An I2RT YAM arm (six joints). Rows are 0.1 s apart.
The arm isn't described. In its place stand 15 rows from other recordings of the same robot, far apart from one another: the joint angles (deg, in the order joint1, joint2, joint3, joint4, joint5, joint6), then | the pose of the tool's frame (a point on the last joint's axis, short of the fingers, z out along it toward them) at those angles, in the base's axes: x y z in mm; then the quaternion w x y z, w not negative.
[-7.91, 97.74, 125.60, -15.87, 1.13, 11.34] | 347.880, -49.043, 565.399, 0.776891, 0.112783, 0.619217, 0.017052
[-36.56, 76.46, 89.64, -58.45, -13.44, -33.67] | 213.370, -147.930, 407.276, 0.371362, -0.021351, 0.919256, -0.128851
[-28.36, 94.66, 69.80, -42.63, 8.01, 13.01] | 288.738, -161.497, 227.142, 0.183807, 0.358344, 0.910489, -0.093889
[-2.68, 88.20, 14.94, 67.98, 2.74, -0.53] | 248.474, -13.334, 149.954, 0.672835, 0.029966, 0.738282, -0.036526
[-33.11, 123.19, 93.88, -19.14, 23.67, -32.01] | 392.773, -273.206, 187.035, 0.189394, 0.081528, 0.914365, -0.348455
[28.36, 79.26, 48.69, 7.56, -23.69, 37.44] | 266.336, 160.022, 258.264, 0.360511, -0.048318, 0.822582, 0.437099
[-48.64, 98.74, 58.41, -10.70, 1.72, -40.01] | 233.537, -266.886, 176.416, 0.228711, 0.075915, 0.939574, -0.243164
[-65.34, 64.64, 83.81, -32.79, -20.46, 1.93] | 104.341, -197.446, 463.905, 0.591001, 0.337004, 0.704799, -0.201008
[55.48, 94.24, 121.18, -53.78, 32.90, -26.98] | 199.226, 255.538, 494.360, 0.546181, -0.426967, 0.712211, -0.110189
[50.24, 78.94, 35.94, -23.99, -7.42, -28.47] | 144.963, 181.426, 148.785, 0.183481, -0.630059, 0.747924, 0.099851
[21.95, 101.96, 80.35, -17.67, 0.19, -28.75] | 379.786, 152.931, 267.935, 0.427461, -0.386246, 0.816926, -0.026897
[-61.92, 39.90, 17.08, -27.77, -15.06, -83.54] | 71.879, -115.078, 159.394, 0.217046, -0.218449, 0.908473, -0.282574
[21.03, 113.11, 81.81, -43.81, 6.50, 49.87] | 367.557, 136.996, 174.603, 0.137989, 0.253646, 0.956958, 0.029237
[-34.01, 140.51, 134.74, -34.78, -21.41, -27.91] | 467.280, -299.626, 246.800, 0.439228, -0.030095, 0.895387, -0.066742
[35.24, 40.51, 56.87, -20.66, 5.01, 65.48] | 121.541, 82.059, 403.363, 0.458126, 0.219745, 0.699327, 0.502766
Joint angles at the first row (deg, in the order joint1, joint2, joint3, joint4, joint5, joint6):
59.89 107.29 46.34 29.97 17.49 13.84
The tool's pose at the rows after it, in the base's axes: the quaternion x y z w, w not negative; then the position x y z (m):
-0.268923 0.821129 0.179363 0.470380 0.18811 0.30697 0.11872
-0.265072 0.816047 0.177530 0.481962 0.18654 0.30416 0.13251
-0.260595 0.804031 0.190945 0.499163 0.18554 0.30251 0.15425
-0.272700 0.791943 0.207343 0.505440 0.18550 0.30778 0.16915
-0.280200 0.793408 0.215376 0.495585 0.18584 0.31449 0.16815
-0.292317 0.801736 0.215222 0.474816 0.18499 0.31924 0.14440
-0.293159 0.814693 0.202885 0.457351 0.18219 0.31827 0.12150
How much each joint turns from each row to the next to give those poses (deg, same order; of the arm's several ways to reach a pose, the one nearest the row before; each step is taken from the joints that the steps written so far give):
0.40 0.73 -0.89 1.29 0.92 -0.23
0.09 -2.91 -0.27 -1.38 1.01 -0.49
0.00 -3.80 0.23 -1.00 -0.09 -0.56
0.26 -1.41 1.72 -1.13 -1.69 -1.21
0.35 1.17 1.53 -1.03 -1.27 0.41
0.35 4.17 -0.36 2.02 -1.36 0.50
0.36 3.27 -1.13 1.39 0.51 1.08

